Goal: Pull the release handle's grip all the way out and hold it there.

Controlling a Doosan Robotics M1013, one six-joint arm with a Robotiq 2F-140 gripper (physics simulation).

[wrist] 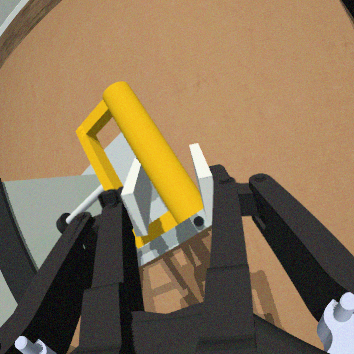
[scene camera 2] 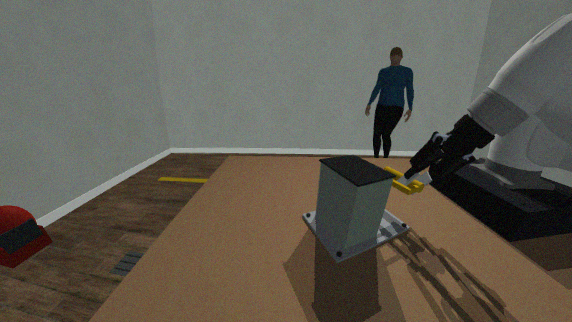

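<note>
The yellow release handle (scene camera 2: 413,189) (wrist: 145,140) has a thick round grip bar and a flat rectangular frame. It stands out from the side of a pale grey-green housing (scene camera 2: 337,205) (wrist: 45,200) with a dark top. A thin light rod (wrist: 85,203) shows between the housing side and the handle frame in the wrist view. My gripper (scene camera 2: 416,180) (wrist: 169,166) is shut on the grip bar, with one white pad on each side, nearer the bar's lower end in the wrist view. The left finger covers part of the handle frame.
The housing stands on a grey base plate (scene camera 2: 360,250) (wrist: 172,241) with dark bolts, on a brown table (scene camera 2: 225,240) (wrist: 250,90). A person (scene camera 2: 395,85) stands beyond the table. A red and dark object (scene camera 2: 17,232) is at the left edge of the scene view.
</note>
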